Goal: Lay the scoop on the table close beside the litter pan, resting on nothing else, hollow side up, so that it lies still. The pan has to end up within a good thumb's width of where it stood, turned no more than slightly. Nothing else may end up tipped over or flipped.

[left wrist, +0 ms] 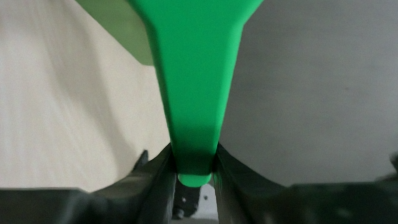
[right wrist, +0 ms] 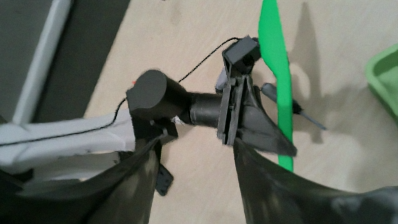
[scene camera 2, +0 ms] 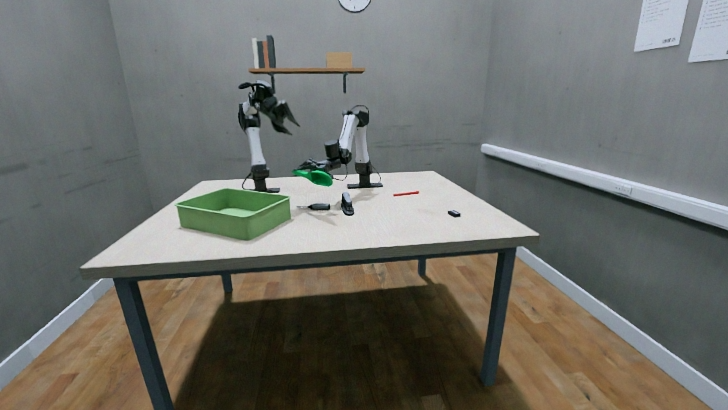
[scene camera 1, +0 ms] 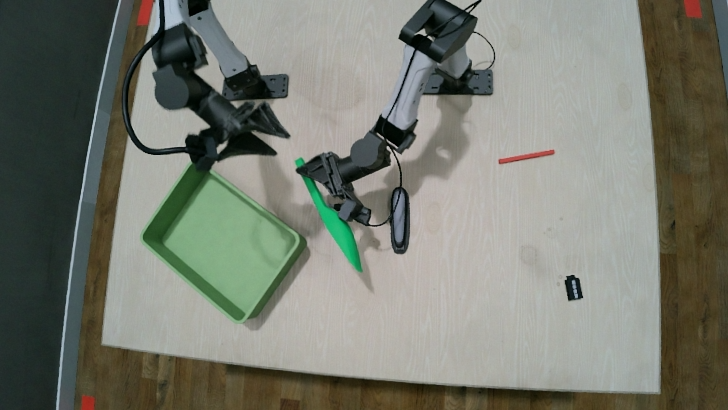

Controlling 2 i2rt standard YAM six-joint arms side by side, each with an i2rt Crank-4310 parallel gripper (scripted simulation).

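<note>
A green scoop (scene camera 1: 340, 230) is visible to me, and I find the scoop (left wrist: 194, 55) from the left wrist as well. As for my own grippers, I see my left gripper (scene camera 1: 298, 171), which the wrist views also show: my left gripper (left wrist: 194, 141) in one, my left gripper (right wrist: 298, 155) in the other. My right gripper (scene camera 1: 283, 147) is visible too, and the right wrist view gives me my right gripper (right wrist: 197, 141) again.
</note>
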